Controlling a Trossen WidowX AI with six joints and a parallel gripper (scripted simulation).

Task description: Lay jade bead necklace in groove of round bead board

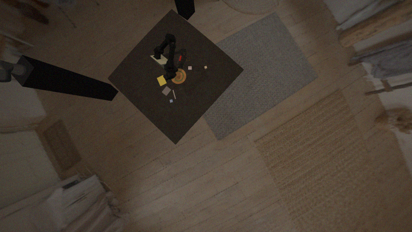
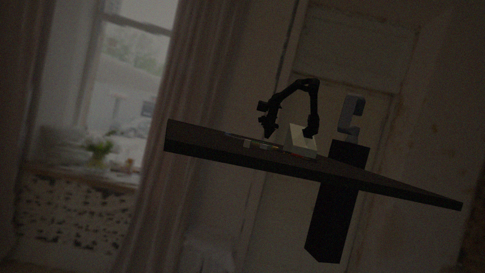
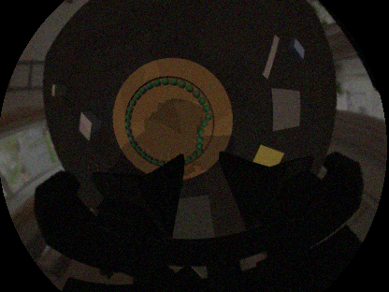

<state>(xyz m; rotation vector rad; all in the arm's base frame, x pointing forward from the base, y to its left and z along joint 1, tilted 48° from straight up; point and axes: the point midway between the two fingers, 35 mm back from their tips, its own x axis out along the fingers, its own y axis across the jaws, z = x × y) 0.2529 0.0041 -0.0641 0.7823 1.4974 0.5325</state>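
My gripper tip is now 40 mm short of the round bead board, 40 mm to the right of it and 40 mm above it. Also, from my gripper tip: white stick: 140 mm ahead, 170 mm to the right, 50 mm below; yellow square: 100 mm behind, 130 mm to the right, 50 mm below; grey square: 30 mm ahead, 200 mm to the right, 50 mm below.
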